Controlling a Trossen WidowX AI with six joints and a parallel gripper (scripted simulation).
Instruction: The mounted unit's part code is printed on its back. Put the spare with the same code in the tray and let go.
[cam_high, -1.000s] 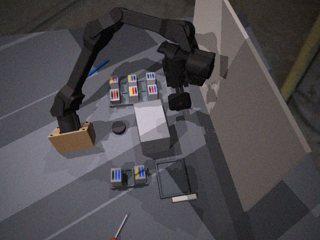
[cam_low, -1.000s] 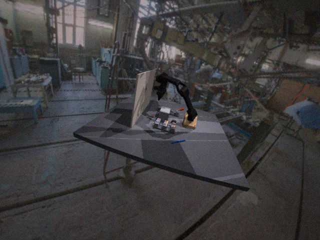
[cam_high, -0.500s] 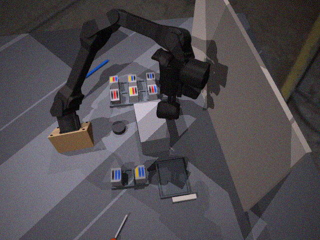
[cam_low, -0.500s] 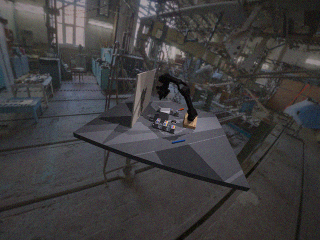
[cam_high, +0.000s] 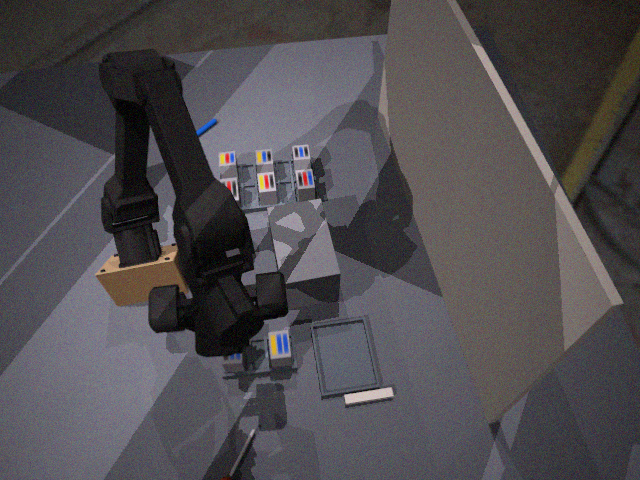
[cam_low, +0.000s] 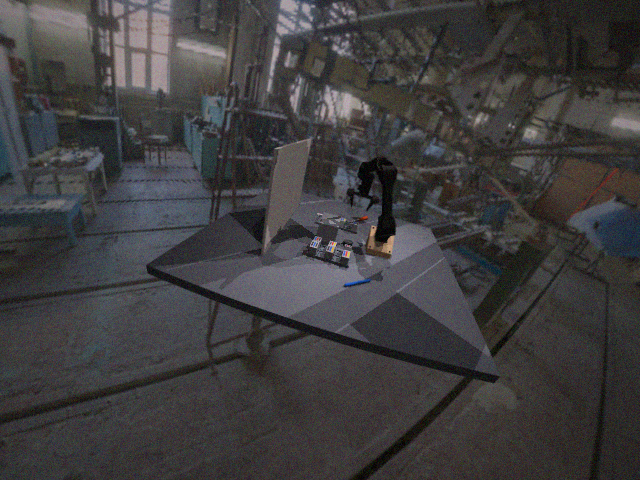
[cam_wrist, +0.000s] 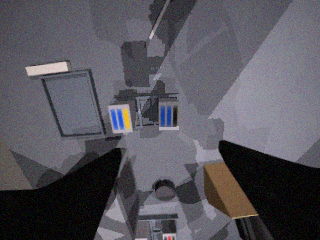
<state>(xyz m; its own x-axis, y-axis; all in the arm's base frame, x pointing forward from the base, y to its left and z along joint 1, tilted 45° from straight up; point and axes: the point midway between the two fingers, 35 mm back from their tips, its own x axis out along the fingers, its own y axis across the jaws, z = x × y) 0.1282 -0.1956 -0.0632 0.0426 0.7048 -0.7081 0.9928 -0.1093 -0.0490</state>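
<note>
My gripper tip is now 10 cm above the grey spare block and 1 cm past it. Also, from my gripper tip: black puck 20 cm to the left, 13 cm below, 3 cm ahead; then tray 18 cm ahead, 14 cm below, 4 cm to the right; then flat holder 14 cm below, 3 cm ahead, 1 cm to the right.
</note>
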